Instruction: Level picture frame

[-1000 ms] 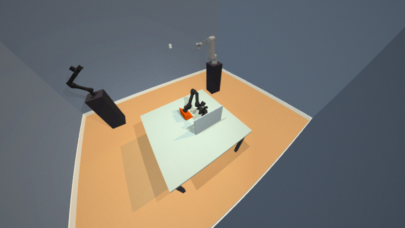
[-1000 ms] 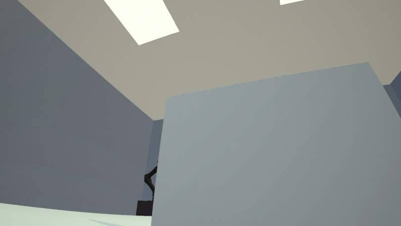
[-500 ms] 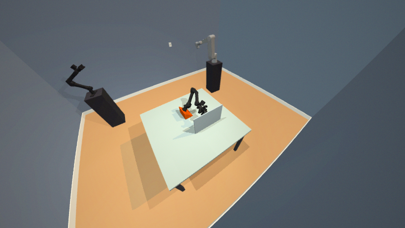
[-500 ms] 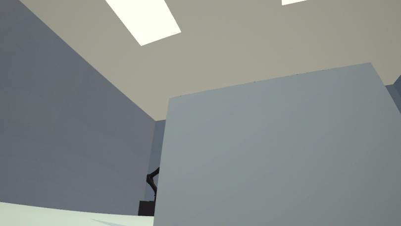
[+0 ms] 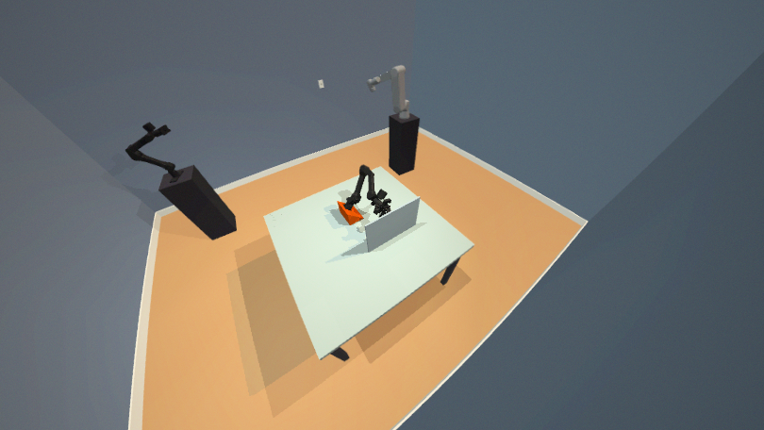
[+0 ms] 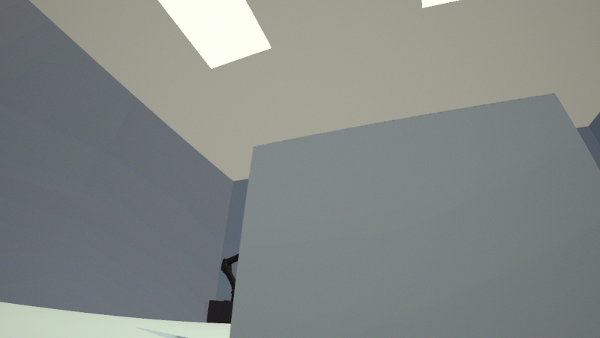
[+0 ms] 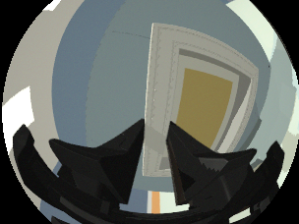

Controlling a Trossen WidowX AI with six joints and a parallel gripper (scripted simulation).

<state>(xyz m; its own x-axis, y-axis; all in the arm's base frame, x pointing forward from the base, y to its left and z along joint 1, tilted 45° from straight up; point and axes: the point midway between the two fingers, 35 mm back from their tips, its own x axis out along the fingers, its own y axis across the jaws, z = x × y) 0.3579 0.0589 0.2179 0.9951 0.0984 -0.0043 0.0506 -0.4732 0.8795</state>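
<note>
My gripper tip is now 5 cm above the picture frame, 2 cm to the left of it and 1 cm short of it. From my gripper tip the other things lie so: wall panel 7 cm below, 2 cm ahead.
</note>
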